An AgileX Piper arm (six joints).
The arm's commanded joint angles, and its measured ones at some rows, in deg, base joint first. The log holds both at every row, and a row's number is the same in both.
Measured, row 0:
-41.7, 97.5, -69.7, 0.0, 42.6, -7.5
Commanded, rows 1 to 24:
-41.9, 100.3, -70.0, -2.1, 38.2, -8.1
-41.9, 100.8, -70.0, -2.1, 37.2, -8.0
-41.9, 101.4, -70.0, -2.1, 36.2, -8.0
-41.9, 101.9, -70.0, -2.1, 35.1, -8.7
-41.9, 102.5, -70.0, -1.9, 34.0, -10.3
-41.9, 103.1, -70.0, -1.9, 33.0, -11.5
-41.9, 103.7, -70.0, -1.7, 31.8, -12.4
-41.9, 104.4, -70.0, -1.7, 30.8, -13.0
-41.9, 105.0, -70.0, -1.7, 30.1, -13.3
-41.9, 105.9, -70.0, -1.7, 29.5, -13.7
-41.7, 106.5, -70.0, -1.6, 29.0, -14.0
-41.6, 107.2, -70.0, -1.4, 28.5, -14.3
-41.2, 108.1, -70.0, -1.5, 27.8, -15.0
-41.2, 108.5, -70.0, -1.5, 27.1, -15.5
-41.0, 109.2, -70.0, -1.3, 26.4, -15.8
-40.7, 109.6, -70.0, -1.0, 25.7, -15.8
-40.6, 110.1, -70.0, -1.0, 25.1, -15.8
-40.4, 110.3, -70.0, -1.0, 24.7, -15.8
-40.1, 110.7, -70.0, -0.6, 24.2, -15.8
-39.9, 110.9, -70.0, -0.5, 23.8, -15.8
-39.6, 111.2, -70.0, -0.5, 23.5, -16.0
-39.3, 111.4, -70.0, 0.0, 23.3, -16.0
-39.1, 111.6, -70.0, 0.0, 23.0, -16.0
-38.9, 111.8, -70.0, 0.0, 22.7, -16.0
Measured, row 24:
-39.9, 111.1, -69.8, -0.8, 24.5, -15.3
